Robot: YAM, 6 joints.
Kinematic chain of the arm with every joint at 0, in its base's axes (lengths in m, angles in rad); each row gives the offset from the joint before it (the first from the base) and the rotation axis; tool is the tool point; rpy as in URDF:
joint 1: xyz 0 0 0.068 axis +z
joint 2: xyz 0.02 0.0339 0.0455 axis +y
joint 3: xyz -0.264 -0.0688 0 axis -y
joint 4: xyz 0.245 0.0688 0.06 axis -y
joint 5: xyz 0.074 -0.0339 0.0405 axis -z
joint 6: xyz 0.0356 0 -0.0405 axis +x
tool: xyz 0 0 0 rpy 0 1.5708 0
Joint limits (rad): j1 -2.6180..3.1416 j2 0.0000..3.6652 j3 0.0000..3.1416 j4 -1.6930..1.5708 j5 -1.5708..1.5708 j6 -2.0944..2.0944
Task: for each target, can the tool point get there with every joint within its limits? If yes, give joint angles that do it. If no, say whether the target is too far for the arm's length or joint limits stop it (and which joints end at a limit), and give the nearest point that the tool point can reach.
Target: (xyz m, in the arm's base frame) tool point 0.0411 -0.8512 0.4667
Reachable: no: too far | nearest point 0.0287 -0.5954 0.3580 | short by 0.278 m
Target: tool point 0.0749 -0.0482 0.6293
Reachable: yes | joints 2.3208 0.7895 2.0728 -0.4370 0.6641 0.4177
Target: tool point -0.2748 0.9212 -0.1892
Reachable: no: too far | nearest point -0.1760 0.5901 -0.0781 | short by 0.363 m
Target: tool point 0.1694 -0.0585 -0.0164
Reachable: yes | joints -0.3545 2.0948 0.2878 0.4765 -0.1112 -0.8792
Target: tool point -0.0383 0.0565 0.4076
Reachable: yes | joints 2.5486 0.5014 1.0552 -0.6823 0.7977 -0.3763
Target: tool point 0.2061 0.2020 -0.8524
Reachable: no: too far | nearest point 0.1899 0.1862 -0.3799 | short by 0.473 m
